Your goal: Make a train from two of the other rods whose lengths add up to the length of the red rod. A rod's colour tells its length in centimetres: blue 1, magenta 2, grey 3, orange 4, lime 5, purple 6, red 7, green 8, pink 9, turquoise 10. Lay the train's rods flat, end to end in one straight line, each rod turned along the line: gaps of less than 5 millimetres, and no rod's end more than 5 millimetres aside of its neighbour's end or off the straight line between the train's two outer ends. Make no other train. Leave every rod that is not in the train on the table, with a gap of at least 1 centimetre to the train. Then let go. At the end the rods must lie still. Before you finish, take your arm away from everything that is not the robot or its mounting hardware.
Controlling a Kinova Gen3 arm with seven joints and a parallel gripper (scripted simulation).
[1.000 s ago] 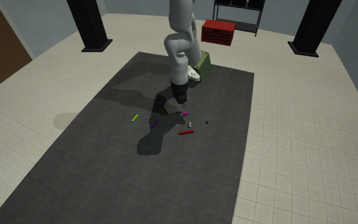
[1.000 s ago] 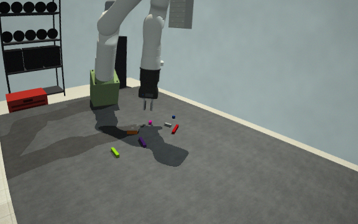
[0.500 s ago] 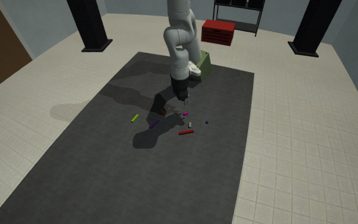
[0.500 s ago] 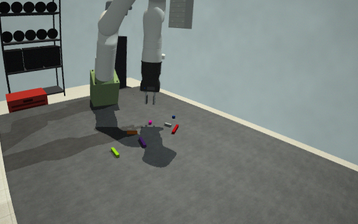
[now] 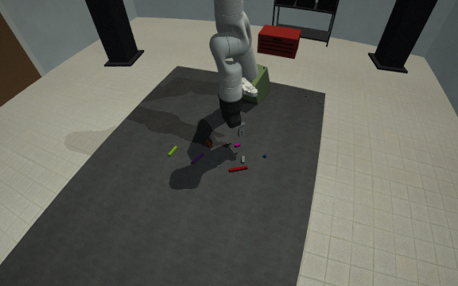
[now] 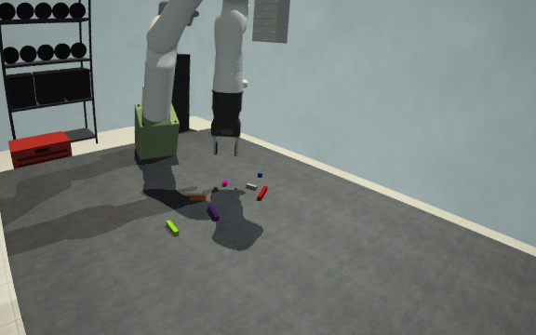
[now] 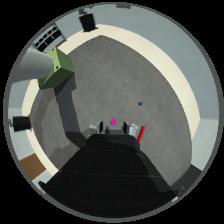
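Right now my hand is 7 cm short of the lime rod, 26 cm to the left of it and 10 cm above it. Also, from my hand: grey rod 7 cm ahead, 3 cm to the left, 10 cm below; magenta rod 10 cm below; red rod 12 cm ahead, 2 cm to the left, 10 cm below.
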